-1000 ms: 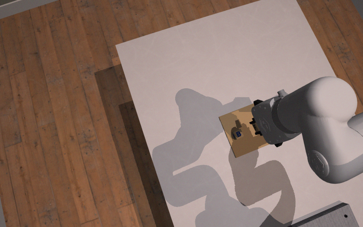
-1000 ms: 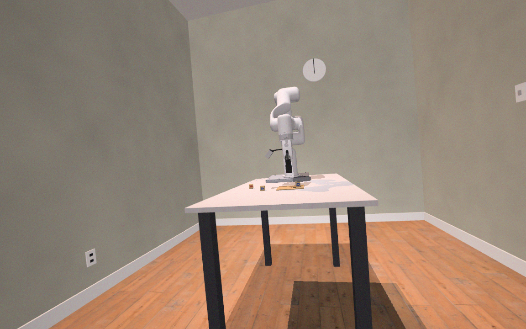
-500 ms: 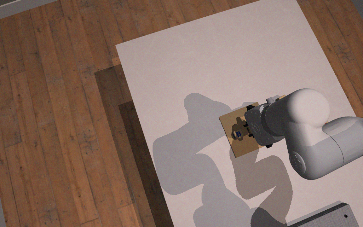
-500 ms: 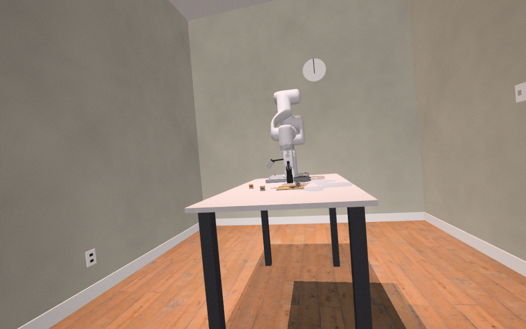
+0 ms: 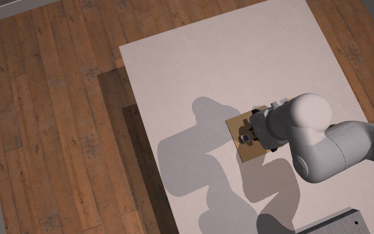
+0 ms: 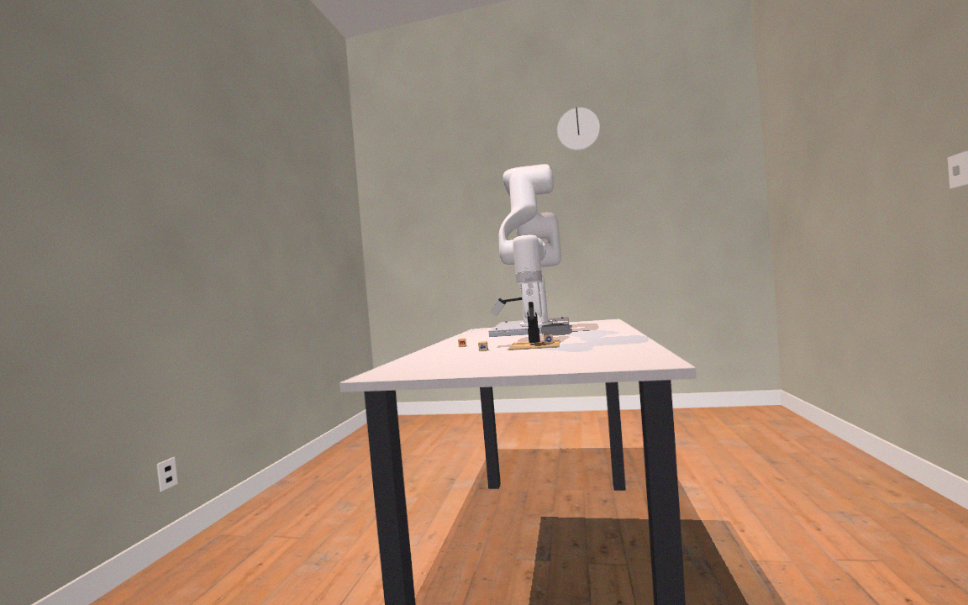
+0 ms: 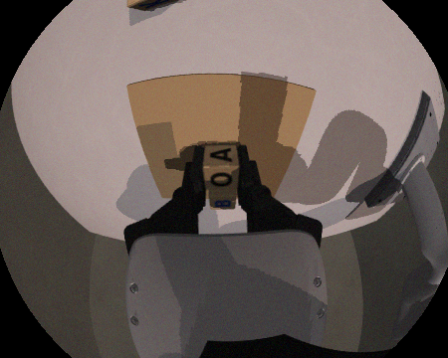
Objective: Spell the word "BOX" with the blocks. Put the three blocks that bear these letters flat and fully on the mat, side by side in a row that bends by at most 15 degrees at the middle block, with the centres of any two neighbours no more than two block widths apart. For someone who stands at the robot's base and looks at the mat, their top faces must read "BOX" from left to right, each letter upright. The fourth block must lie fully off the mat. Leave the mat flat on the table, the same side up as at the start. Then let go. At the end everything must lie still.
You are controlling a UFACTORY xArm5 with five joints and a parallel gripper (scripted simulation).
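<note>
The tan mat lies 3 cm below my hand.
</note>
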